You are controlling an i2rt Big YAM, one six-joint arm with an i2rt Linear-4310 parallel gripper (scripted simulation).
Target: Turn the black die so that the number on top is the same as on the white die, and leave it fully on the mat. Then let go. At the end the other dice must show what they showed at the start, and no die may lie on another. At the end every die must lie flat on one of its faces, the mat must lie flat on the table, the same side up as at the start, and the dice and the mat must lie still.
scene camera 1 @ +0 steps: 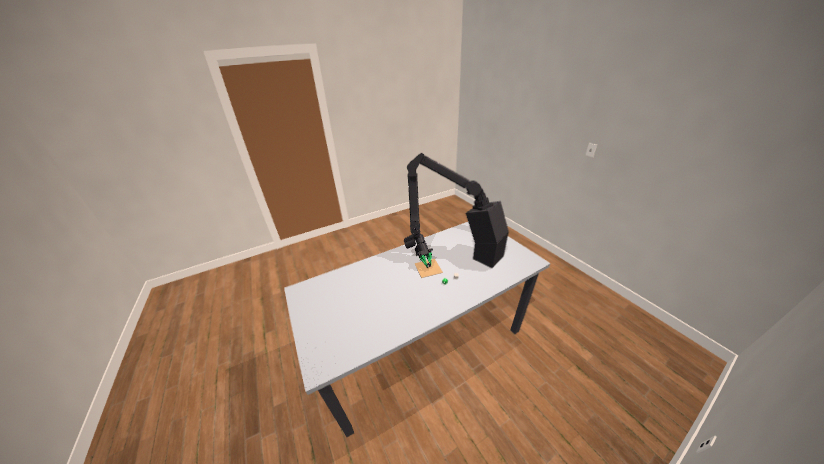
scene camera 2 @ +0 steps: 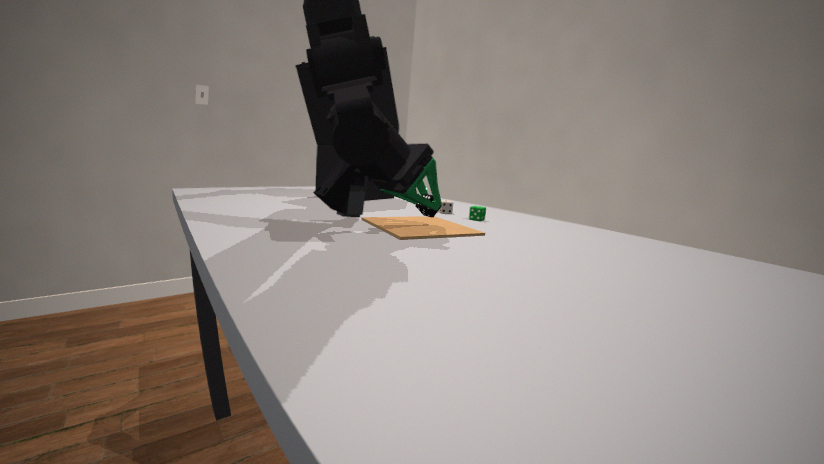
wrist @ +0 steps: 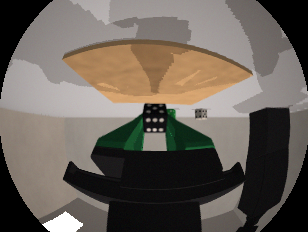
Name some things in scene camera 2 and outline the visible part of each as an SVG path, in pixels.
A tan mat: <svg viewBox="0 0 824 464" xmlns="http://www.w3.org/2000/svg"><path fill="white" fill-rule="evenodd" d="M361 217L361 220L399 240L485 236L484 232L435 216L433 218L428 216Z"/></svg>
